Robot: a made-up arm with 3 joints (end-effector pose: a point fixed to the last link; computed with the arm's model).
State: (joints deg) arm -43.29 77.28 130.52
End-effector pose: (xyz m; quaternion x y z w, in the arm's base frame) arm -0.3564 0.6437 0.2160 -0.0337 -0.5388 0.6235 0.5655
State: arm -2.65 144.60 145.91
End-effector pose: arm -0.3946 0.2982 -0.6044 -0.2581 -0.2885 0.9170 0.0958
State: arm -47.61 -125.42 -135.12
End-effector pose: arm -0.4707 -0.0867 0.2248 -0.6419 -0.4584 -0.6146 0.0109
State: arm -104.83 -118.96 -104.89
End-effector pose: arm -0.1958 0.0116 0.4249 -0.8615 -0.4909 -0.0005 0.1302
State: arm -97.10 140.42 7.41
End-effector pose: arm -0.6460 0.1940 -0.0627 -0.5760 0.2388 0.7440 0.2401
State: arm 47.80 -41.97 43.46
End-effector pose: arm 0.0500 -0.3337 0.4539 0.3579 -0.6674 0.0136 0.6529
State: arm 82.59 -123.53 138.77
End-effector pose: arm 0.5543 -0.5203 -0.2209 -0.7772 0.4426 0.4148 0.1671
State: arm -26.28 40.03 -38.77
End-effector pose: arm 0.0668 0.0924 -0.1760 -0.3402 0.5052 -0.0372 0.7922
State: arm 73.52 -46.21 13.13
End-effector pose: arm 0.0957 -0.2348 0.4822 0.3392 -0.6311 0.1974 0.6691
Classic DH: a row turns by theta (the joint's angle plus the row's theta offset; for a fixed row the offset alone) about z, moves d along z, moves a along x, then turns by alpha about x. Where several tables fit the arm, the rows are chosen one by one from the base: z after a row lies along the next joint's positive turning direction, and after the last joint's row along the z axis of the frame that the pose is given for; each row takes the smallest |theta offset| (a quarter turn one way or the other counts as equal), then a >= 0, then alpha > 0; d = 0 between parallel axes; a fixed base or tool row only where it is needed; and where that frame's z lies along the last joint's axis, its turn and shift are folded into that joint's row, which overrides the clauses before.
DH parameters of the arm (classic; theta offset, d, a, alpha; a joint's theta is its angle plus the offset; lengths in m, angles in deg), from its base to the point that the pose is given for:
base (fixed): 0 0.18 0 90
joint 1: -90 -0.01 0.31 90
joint 2: 0 0.06 -0.33 -90
joint 3: 90 -0.05 0.38 -90
tool (fixed): 0 -0.03 0 0

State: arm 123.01 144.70 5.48
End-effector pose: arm 0.3395 0.1636 0.7835 -0.4941 -0.2731 -0.8148 0.1317
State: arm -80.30 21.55 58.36
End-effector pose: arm 0.2888 0.2908 0.0621 -0.0660 0.1869 0.1749 0.9644
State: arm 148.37 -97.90 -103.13
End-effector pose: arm 0.2837 0.0361 0.3058 -0.4406 -0.2526 0.6120 0.6062
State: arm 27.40 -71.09 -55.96
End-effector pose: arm 0.2347 0.0278 0.0051 0.4342 0.2007 0.3866 0.7885
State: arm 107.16 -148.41 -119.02
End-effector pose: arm 0.3610 -0.0390 0.0083 -0.3774 0.0281 0.8852 0.2707
